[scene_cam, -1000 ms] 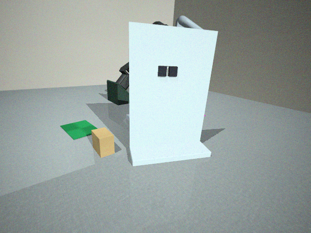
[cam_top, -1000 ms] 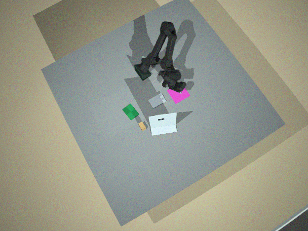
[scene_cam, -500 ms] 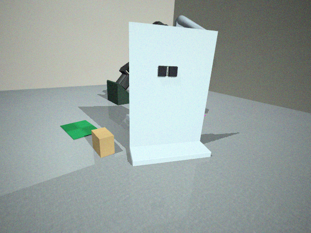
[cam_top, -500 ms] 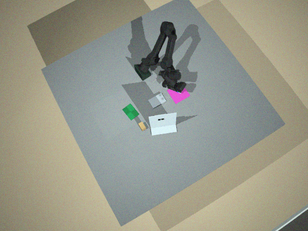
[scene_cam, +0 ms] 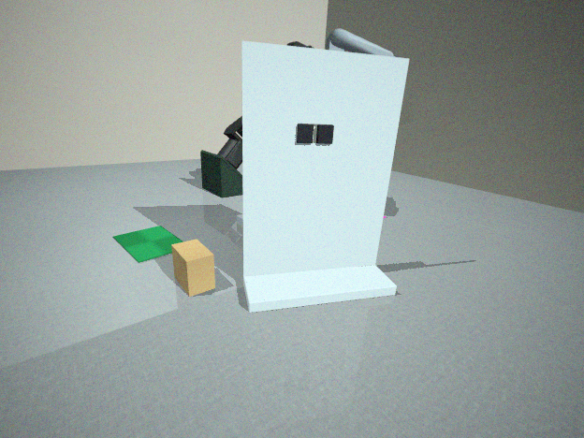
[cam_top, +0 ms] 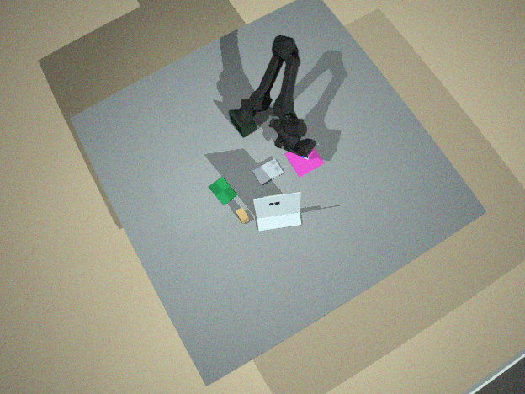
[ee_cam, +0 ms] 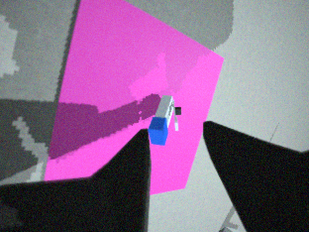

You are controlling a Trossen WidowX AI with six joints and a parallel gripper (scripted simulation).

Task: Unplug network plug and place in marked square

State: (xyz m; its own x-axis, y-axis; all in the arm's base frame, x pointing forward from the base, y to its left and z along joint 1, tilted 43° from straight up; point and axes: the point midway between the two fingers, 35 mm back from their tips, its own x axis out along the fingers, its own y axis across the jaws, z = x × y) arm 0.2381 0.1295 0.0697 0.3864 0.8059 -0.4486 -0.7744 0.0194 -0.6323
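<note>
My gripper tip is 1 cm to the right of the network plug and 1 cm above it. Also, from my gripper tip: tan block 33 cm to the right, 11 cm ahead; then panel 21 cm to the right, 18 cm ahead, 9 cm above; then magenta square 3 cm below.
</note>
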